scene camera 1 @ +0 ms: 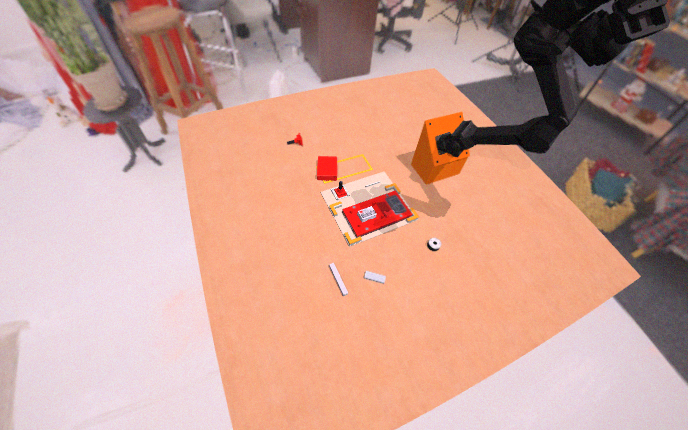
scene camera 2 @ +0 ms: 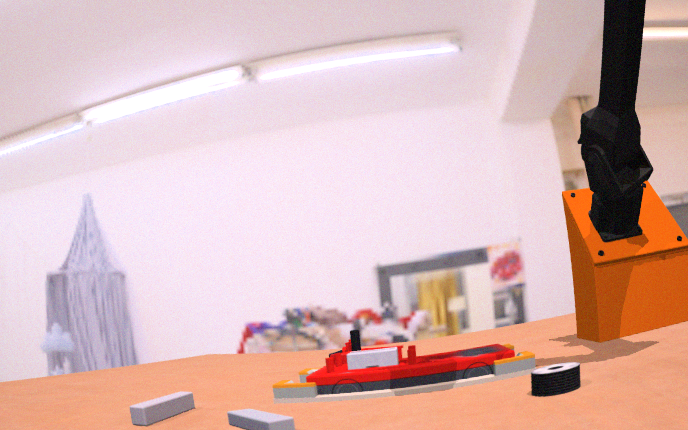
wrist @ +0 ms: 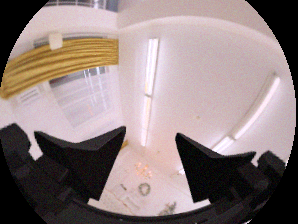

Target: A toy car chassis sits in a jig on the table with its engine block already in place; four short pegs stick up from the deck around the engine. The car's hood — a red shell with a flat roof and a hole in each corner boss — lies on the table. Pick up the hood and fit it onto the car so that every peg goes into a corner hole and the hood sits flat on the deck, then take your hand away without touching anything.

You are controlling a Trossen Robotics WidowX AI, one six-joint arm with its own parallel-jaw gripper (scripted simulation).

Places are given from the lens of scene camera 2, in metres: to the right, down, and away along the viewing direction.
grey engine block [scene camera 2: 384,357]: 0.04, 0.14, 0.52
black wheel [scene camera 2: 556,379]: 0.15, 0.12, 0.33
The marked spots on the grey engine block and the black wheel are 0.22 m apart.
